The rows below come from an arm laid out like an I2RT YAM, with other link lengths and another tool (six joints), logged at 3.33 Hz.
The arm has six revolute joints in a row. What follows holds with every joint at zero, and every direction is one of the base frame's.
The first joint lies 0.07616 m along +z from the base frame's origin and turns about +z.
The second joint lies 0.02 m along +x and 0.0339 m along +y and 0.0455 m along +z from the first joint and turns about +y.
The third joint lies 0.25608 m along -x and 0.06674 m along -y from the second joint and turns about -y.
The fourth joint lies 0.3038 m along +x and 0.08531 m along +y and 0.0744 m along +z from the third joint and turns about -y.
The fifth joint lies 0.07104 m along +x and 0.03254 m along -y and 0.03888 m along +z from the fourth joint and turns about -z.
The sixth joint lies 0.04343 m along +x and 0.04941 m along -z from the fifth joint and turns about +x.
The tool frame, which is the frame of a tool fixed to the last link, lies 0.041 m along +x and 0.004 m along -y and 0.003 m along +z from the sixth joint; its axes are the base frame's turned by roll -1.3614, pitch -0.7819 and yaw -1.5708 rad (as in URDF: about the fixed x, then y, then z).
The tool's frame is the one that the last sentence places.
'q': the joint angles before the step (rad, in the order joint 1, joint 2, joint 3, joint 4, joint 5, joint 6). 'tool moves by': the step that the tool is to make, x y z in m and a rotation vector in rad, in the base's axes. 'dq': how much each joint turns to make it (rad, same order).
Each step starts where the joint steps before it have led.
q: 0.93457, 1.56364, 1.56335, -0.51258, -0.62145, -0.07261
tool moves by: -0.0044, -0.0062, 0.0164, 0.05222, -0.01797, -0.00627
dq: -0.00064, -0.03887, -0.01004, 0.03627, -0.00267, 0.02131
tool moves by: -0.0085, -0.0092, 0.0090, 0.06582, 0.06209, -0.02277
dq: 0.00175, -0.06656, -0.06630, 0.08265, -0.01268, 0.11328
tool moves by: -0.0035, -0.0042, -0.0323, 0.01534, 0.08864, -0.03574
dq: 0.00273, -0.05613, -0.16387, 0.13277, 0.00833, 0.11017
